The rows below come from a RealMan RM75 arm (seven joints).
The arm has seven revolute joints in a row. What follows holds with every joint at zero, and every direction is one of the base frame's. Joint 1 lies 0.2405 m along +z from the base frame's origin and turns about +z. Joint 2 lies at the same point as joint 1 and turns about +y. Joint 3 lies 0.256 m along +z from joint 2 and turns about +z. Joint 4 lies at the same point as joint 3 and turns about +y. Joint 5 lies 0.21 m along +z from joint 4 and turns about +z. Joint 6 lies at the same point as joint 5 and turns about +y. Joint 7 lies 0.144 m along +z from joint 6 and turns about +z. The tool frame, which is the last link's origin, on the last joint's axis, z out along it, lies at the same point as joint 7; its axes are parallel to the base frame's.
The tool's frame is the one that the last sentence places.
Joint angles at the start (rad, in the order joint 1, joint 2, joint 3, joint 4, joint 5, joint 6, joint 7): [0.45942 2.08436 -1.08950 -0.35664 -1.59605 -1.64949 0.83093]
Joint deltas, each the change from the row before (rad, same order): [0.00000 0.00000 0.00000 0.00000 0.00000 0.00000 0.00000]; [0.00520 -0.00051 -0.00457 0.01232 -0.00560 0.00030 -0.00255]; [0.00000 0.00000 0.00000 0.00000 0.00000 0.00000 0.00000]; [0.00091 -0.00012 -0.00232 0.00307 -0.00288 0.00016 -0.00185]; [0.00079 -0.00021 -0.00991 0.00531 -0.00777 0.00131 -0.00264]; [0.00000 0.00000 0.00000 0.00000 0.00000 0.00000 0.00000]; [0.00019 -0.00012 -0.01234 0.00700 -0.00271 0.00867 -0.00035]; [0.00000 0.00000 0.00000 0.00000 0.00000 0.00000 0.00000]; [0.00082 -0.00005 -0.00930 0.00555 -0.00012 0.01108 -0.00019]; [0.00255 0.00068 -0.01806 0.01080 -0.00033 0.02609 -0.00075]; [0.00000 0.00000 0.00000 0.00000 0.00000 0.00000 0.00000]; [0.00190 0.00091 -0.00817 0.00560 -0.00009 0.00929 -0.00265]
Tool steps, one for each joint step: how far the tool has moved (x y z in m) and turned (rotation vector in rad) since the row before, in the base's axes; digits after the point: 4 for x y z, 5 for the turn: [0.0000 0.0000 0.0000 0.00000 0.00000 0.00000]; [0.0002 -0.0015 -0.0021 -0.01265 -0.00389 0.00151]; [0.0000 0.0000 0.0000 0.00000 0.00000 0.00000]; [0.0002 -0.0007 -0.0008 -0.00426 -0.00265 0.00195]; [0.0009 -0.0024 -0.0022 -0.01369 -0.00943 0.00547]; [0.0000 0.0000 0.0000 0.00000 0.00000 0.00000]; [0.0015 -0.0019 -0.0026 -0.01115 -0.01172 -0.00229]; [0.0000 0.0000 0.0000 0.00000 0.00000 0.00000]; [0.0013 -0.0007 -0.0021 -0.00513 -0.01090 -0.00410]; [0.0025 -0.0008 -0.0046 -0.00785 -0.02427 -0.00856]; [0.0000 0.0000 0.0000 0.00000 0.00000 0.00000]; [0.0007 -0.0006 -0.0022 -0.00403 -0.00881 -0.00057]
